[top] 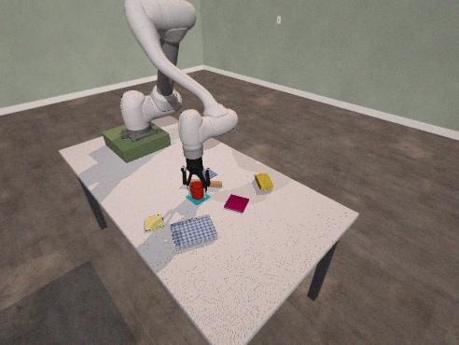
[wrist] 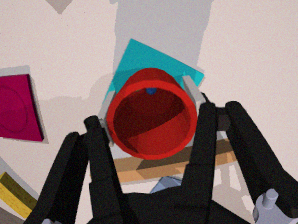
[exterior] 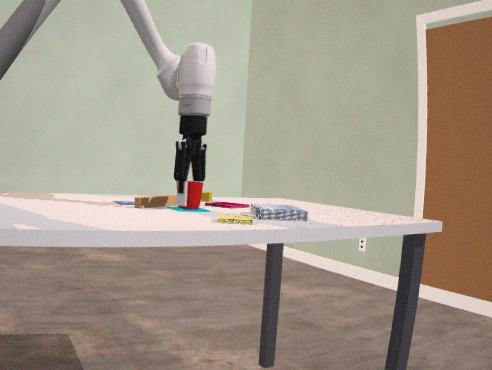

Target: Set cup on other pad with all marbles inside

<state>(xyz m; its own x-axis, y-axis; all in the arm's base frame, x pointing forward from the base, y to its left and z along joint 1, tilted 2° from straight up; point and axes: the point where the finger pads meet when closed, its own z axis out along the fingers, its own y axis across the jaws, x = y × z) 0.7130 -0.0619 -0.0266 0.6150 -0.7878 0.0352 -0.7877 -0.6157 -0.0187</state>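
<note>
The red cup is 2 cm below my hand. The rest, counted from my hand: wooden rail (8 cm to the left, 6 cm behind, 4 cm below); blue marble (2 cm below, 1 cm to the right); teal pad (5 cm below).
</note>
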